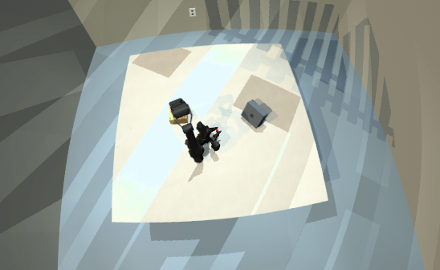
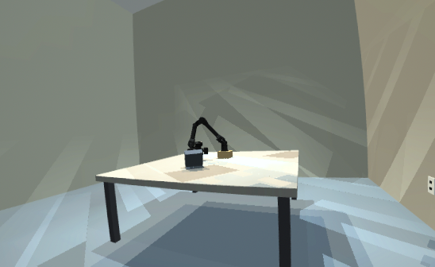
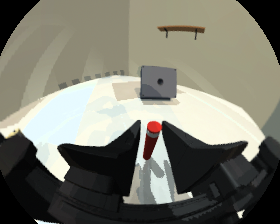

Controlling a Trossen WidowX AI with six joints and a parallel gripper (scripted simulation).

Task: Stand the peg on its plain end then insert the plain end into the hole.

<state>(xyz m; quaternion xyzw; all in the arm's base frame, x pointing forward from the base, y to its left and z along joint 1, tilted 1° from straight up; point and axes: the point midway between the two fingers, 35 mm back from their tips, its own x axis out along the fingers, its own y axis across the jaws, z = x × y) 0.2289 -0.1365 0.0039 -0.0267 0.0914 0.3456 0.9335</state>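
My gripper tip is 10 mm to the left of the red peg, 10 mm past it and 10 mm above it. From my gripper tip the other things lie so: grey sloped panel 210 mm ahead, 110 mm to the left.
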